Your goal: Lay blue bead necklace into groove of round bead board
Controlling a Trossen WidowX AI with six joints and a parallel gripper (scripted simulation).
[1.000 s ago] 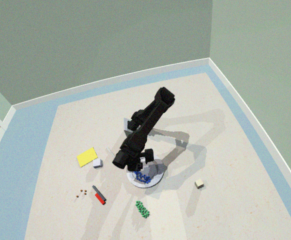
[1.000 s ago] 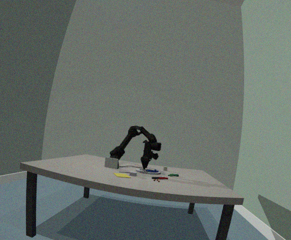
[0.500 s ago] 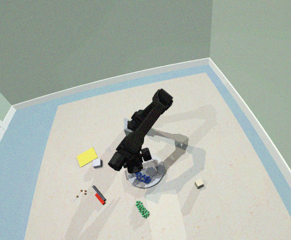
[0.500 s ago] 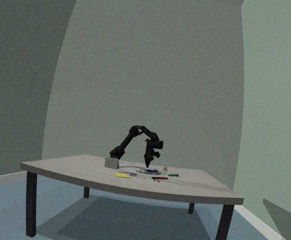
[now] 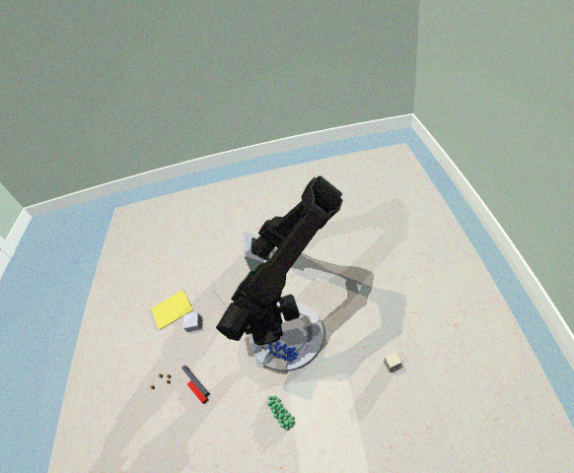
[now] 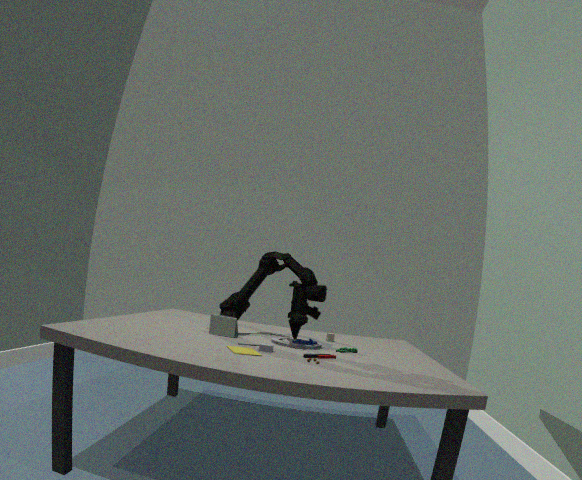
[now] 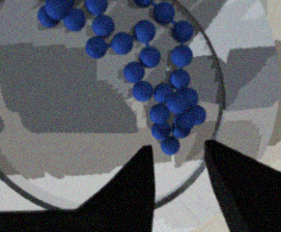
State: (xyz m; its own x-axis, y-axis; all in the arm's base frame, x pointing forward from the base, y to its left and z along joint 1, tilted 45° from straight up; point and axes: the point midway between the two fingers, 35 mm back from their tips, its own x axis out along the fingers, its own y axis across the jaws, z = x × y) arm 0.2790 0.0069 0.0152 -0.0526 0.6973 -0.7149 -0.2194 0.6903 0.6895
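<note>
Now: gripper tip 50 mm to the right of the round bead board and 20 mm above it. From my gripper tip the other things lie so: white cube (60 mm behind, 230 mm to the right, 20 mm below); grey tool (130 mm ahead, 200 mm to the right, 20 mm below); stick (130 mm behind, 150 mm to the right, 30 mm below).
</note>
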